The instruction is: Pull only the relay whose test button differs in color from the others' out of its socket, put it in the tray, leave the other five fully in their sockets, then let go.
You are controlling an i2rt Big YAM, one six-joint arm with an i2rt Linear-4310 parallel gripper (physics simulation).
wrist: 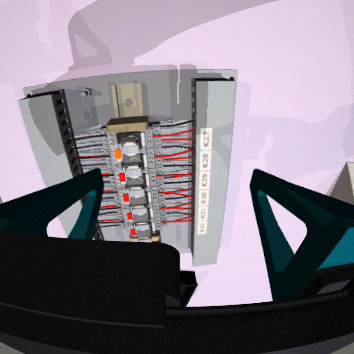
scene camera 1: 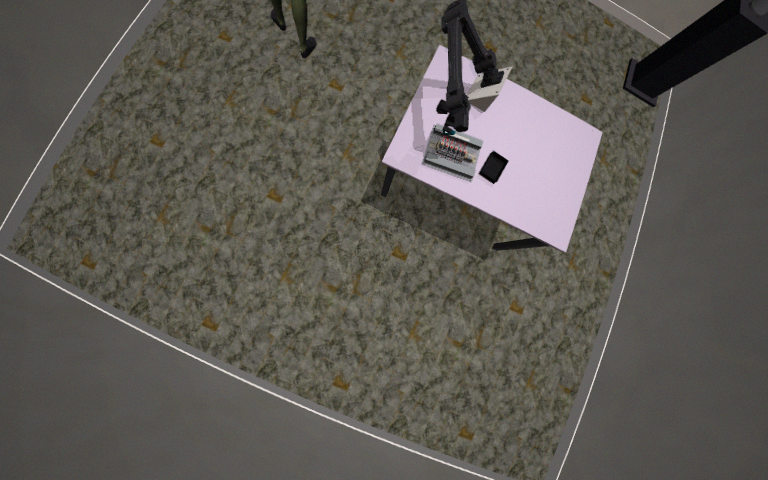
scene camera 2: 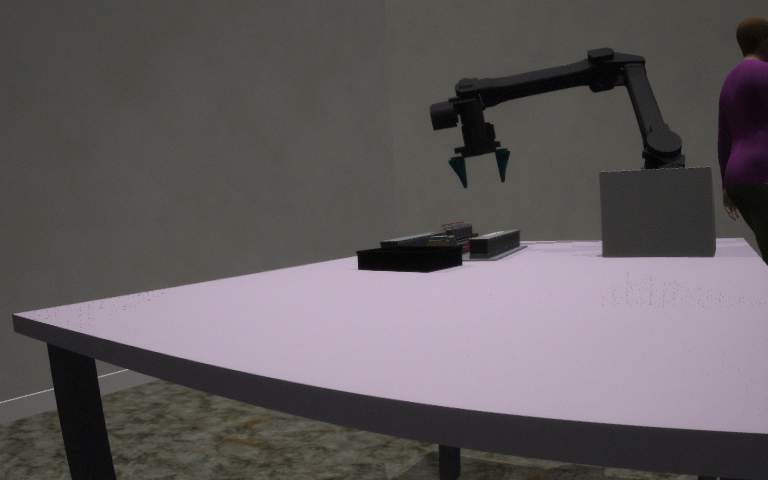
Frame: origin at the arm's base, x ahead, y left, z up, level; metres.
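Seen in the pictures: gripper, fingertip midpoint: (wrist: pixel 176 176) (scene camera 1: pixel 447 126) (scene camera 2: pixel 484 185); arm's base, link origin: (scene camera 1: pixel 492 80) (scene camera 2: pixel 669 202).
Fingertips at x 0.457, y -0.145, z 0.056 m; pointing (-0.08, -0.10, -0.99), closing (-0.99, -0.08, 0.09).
Offsets run from my fingertips to a thing's top centre. "pt": to the spot under its first point. Level surfaces: height alone.
The relay with the orange test button @[0.042 m ahead, 0.025 m left, 0.086 m down] (wrist: pixel 118 154) sits in its socket at the top end of the row in the wrist view, beside the tan end block. Below it, several relays with red buttons @[0.039 m ahead, 0.052 m left, 0.086 m down] (wrist: pixel 122 177) stand in the same row; the row's lower end is hidden behind the gripper body. My gripper (scene camera 2: pixel 484 183) (wrist: pixel 176 176) is open and empty, high above the panel (scene camera 2: pixel 495 244) (wrist: pixel 100 84), with its fingertips spread to either side of the relay row in the wrist view. The black tray @[0.007 m ahead, 0.371 m left, 0.120 m down] (scene camera 1: pixel 493 167) (scene camera 2: pixel 409 260) (wrist: pixel 188 280) stands beside the panel.
Two grey wire ducts flank the relays; the right duct @[0.064 m back, 0.099 m left, 0.113 m down] (wrist: pixel 216 175) carries labels K27 to K32. Red and black wires @[pt 0.018 m back, 0.064 m left, 0.153 m down] (wrist: pixel 175 160) run between sockets and ducts. The arm's grey base block (scene camera 2: pixel 656 213) stands on the pink table @[0.156 m down] (scene camera 1: pixel 543 164) (scene camera 2: pixel 396 328). A person (scene camera 2: pixel 746 118) stands behind the table.
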